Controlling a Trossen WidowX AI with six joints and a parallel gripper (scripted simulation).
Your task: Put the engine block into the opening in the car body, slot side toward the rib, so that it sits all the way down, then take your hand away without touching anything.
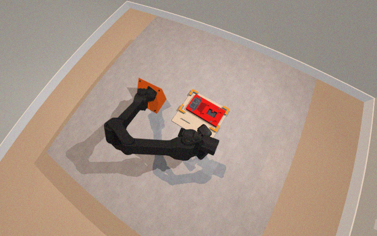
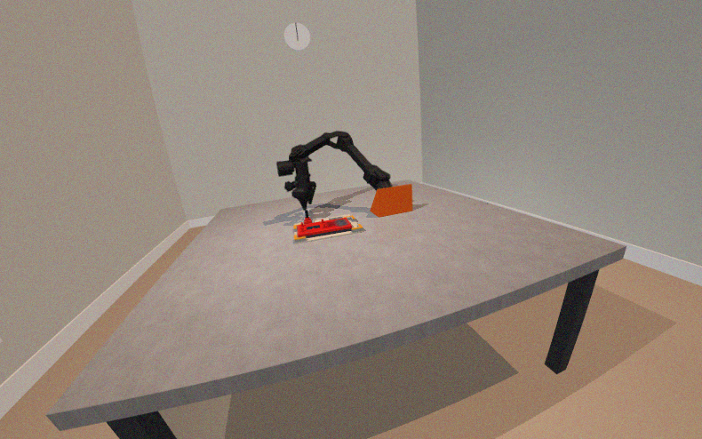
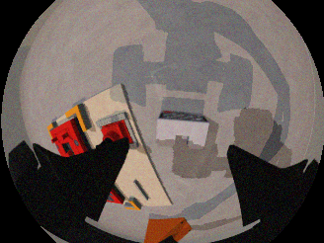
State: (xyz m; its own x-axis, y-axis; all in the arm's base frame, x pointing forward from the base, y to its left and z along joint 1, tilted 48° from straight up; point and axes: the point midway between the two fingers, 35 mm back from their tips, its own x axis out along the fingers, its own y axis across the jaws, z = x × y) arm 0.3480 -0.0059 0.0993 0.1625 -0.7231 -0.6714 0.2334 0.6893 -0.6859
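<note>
My gripper tip is now 3 cm above the engine block.
</note>
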